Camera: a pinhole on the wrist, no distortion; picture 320 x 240 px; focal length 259.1 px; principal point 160.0 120.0 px. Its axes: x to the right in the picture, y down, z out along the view. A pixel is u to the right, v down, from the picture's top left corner.
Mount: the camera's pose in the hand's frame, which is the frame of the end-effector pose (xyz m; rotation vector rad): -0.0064 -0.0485 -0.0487 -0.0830 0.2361 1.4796
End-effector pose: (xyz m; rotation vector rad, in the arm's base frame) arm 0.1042 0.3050 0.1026 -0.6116 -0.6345 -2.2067
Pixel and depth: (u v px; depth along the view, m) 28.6 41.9 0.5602
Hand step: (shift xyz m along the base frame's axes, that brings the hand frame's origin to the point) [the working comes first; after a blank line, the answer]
In the camera's frame: -0.2841 -0.1689 0.5602

-0.1738 0.3598 0.4750
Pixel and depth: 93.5 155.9 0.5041
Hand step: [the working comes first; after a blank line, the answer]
In the camera's frame: -0.1294 0.0698 0.5041

0.0752 0.3448 0.3273
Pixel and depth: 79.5 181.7 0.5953
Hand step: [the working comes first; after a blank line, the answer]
In the camera's frame: -0.1850 0.1418 0.5953

0.1170 0.4614 0.3623
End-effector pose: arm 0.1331 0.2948 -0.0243 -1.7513 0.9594 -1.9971
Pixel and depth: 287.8 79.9 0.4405
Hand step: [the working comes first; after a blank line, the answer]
In the camera's frame: 0.2173 -0.0682 0.4405

0.2451 -0.3463 -0.0611
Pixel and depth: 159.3 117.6 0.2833
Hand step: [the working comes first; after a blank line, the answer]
In the camera's frame: -0.0008 -0.0026 0.2833

0.2118 -0.0841 0.0207
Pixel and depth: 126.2 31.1 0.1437
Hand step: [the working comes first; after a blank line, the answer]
In the camera's frame: -0.0187 -0.0493 0.1437

0.0841 -0.0296 0.0728
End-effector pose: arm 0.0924 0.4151 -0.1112 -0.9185 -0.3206 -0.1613
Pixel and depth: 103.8 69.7 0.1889
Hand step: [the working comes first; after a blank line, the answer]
In the camera's frame: -0.0410 -0.0367 0.1889

0.0010 0.0800 0.1360
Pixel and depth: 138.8 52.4 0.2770
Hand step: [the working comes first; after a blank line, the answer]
In the camera's frame: -0.0227 -0.0723 0.2770

0.0370 0.1623 0.1719
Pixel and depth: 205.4 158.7 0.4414
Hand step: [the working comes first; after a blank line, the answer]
In the camera's frame: 0.0773 0.0659 0.4414

-0.0604 0.3697 0.1116
